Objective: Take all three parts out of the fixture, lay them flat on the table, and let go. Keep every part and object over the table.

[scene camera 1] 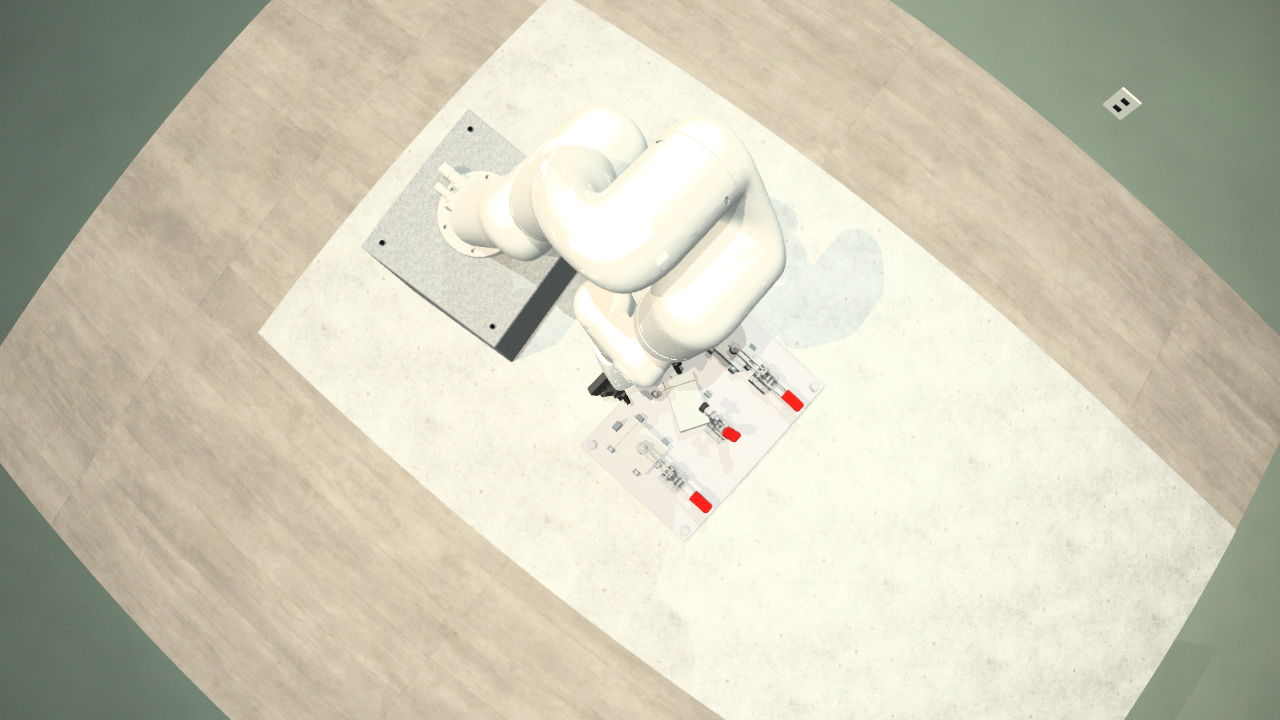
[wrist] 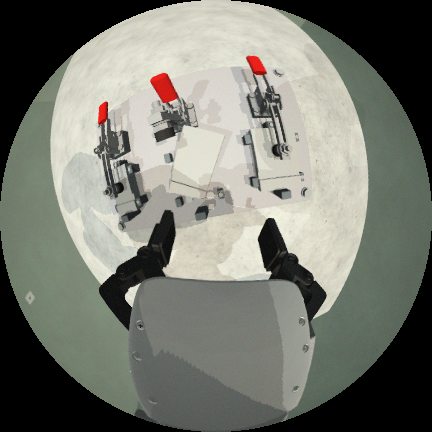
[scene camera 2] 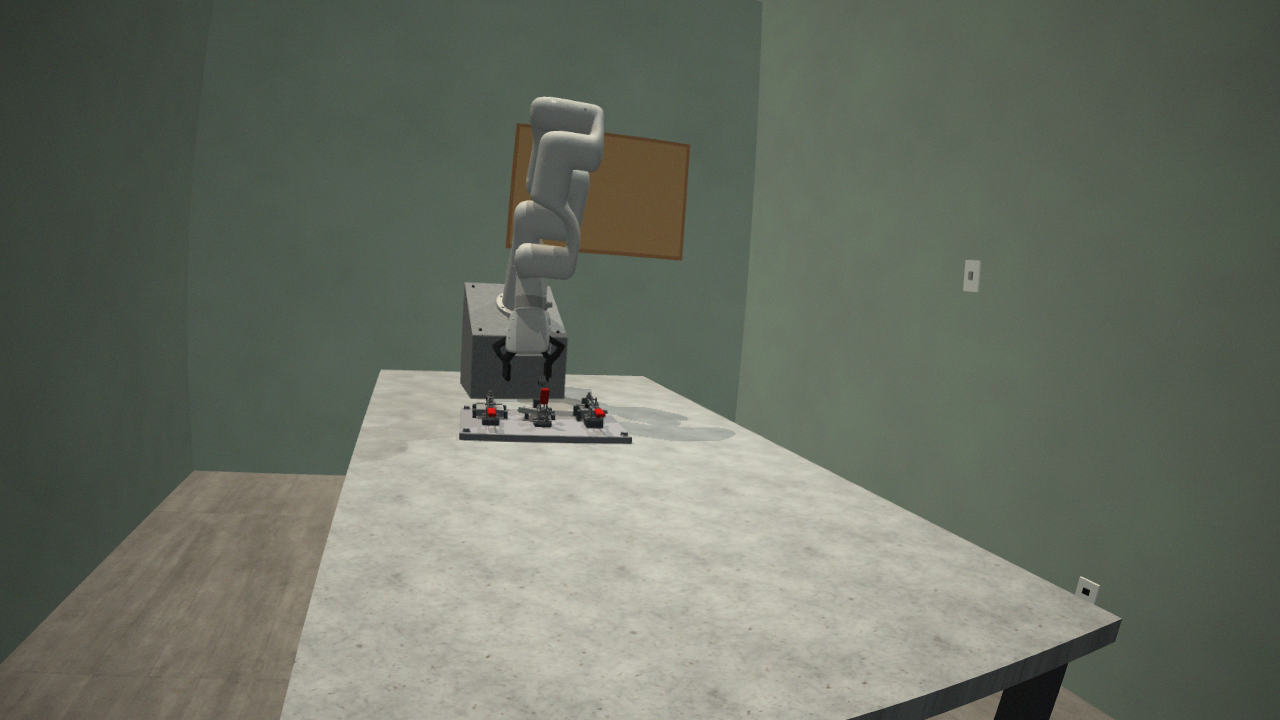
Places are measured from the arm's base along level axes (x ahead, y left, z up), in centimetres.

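Pixels of known places: gripper, between the fingertips: [wrist: 218,224] [scene camera 2: 526,380].
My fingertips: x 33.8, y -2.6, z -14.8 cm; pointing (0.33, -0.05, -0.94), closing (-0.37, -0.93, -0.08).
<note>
For each thing: its top centre in the pictures, then the offset to it from my fingertips. "spot": a spot on its surface instead. Level surfaces: height alone.
- fixture plate, centre of its top: [wrist: 186,137] [scene camera 1: 704,416] [scene camera 2: 540,421] dx +10.1, dy +1.7, dz -7.1 cm
- pale flat middle part, centre of its top: [wrist: 191,163] [scene camera 1: 686,401] [scene camera 2: 537,405] dx +6.3, dy +1.5, dz -4.4 cm
- pale right part, centre of its top: [wrist: 278,157] [scene camera 1: 637,445] [scene camera 2: 489,405] dx +4.4, dy -8.9, dz -5.0 cm
- lowered right clamp, a spot on its surface: [wrist: 257,65] spot: dx +17.3, dy -9.9, dz -3.0 cm
- grey left part, centre of its top: [wrist: 120,190] [scene camera 1: 732,347] [scene camera 2: 588,407] dx +6.8, dy +13.0, dz -4.5 cm
- lowered left clamp, a spot on its surface: [wrist: 103,113] spot: dx +19.0, dy +11.3, dz -2.5 cm
- pale table top, height of its surface: dz -8.6 cm
The fixture plate [scene camera 1: 756,429] [scene camera 2: 546,437] [wrist: 225,110] lies on the table with three red-handled clamps. A pale flat middle part [scene camera 1: 687,407] [wrist: 200,152] sits turned askew among small blocks. Its clamp handle [scene camera 1: 731,434] [scene camera 2: 544,395] [wrist: 164,87] stands up. In the wrist view, a pale right part [wrist: 265,167] lies beneath the lowered right clamp [wrist: 257,65], and a grey left part [wrist: 128,197] lies beneath the lowered left clamp [wrist: 103,113]. My gripper [scene camera 1: 652,385] [scene camera 2: 528,377] [wrist: 218,224] is open and empty, above the fixture's edge on the robot-base side.
The robot base stands on a grey block [scene camera 1: 420,223] [scene camera 2: 514,362] behind the fixture. The pale table top [scene camera 1: 939,465] [scene camera 2: 626,555] extends beyond the fixture on the side away from the base. The arm covers part of the fixture in the first scene view.
</note>
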